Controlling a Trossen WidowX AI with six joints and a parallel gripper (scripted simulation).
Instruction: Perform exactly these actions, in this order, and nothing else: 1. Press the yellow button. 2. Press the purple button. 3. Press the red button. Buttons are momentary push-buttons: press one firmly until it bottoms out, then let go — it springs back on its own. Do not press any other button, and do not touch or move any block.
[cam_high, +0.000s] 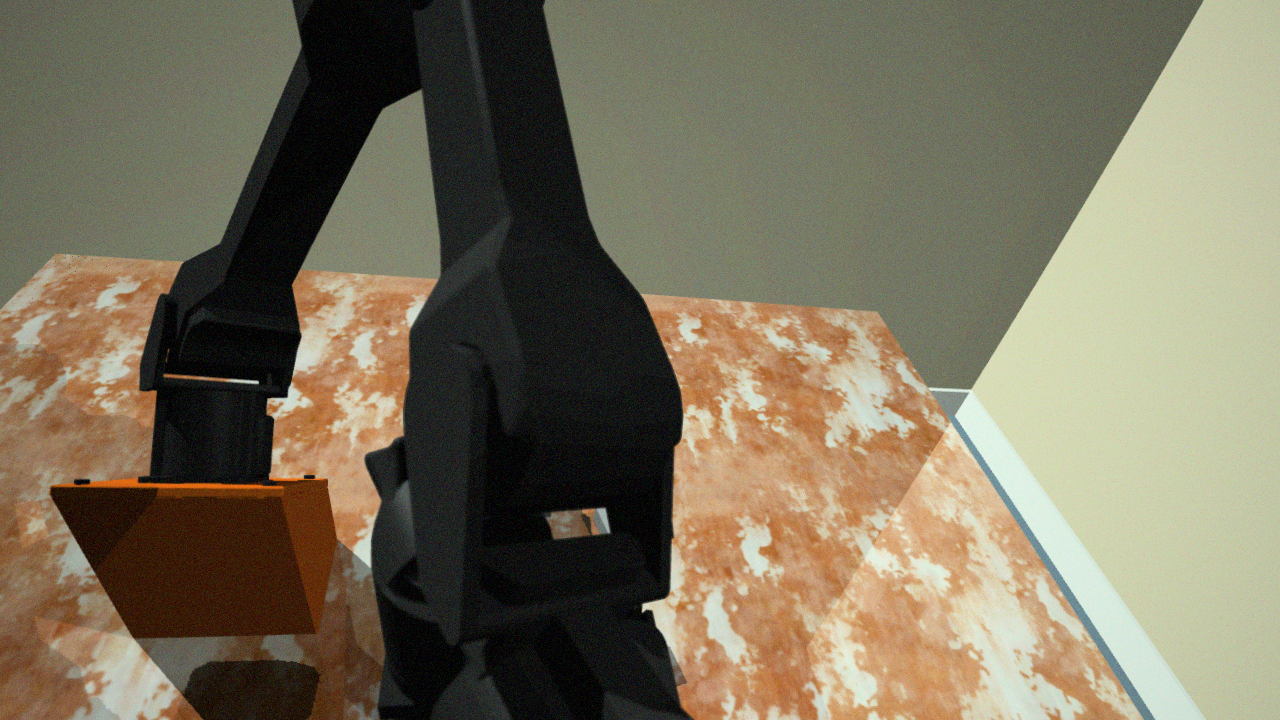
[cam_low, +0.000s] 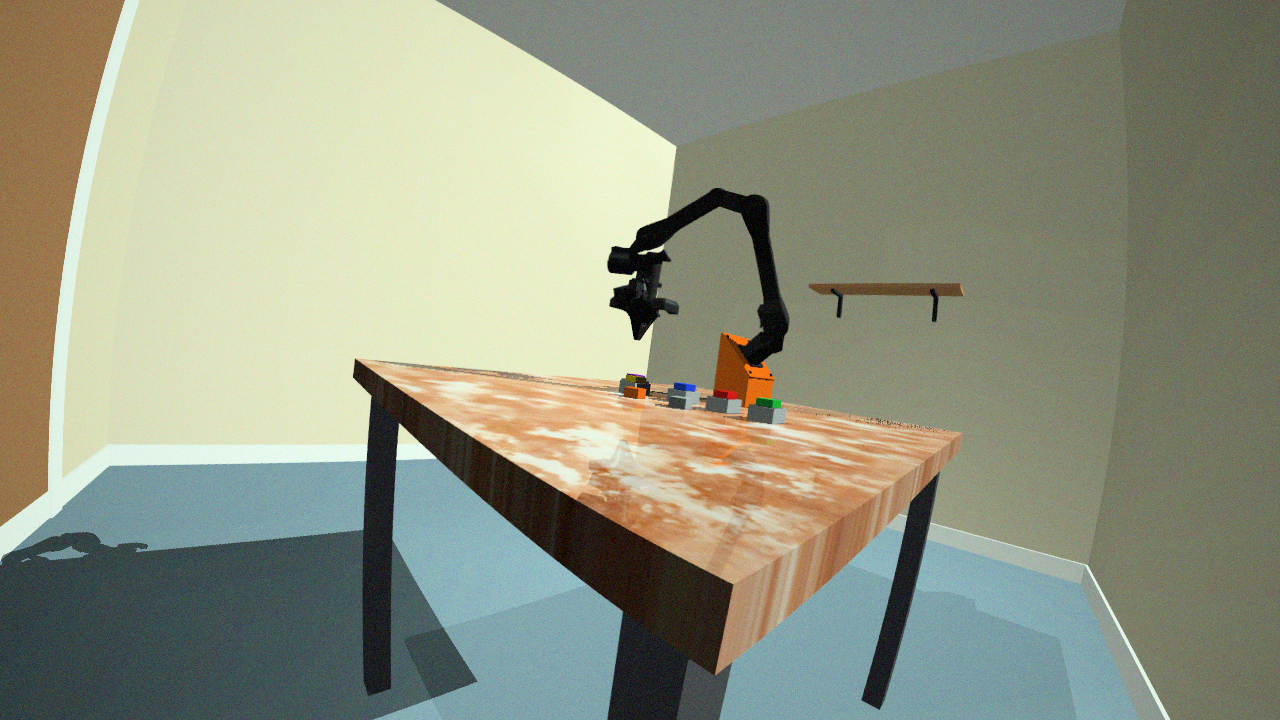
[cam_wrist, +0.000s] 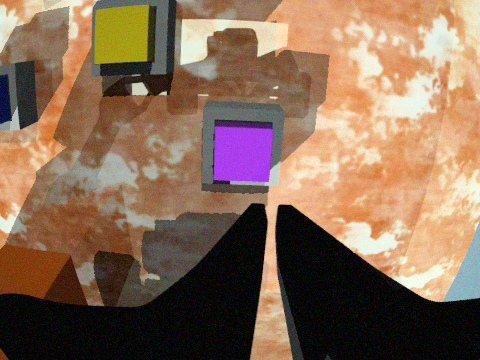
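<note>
Now: gripper tip 90 mm above the purple button, 10 mm to the right of it and 10 mm past it. Round my gripper tip: yellow button: 90 mm below, 70 mm to the left, 60 mm ahead; orange block: 130 mm to the left, 130 mm ahead, 110 mm below; blue button: 180 mm to the left, 90 mm below, 40 mm ahead.
</note>
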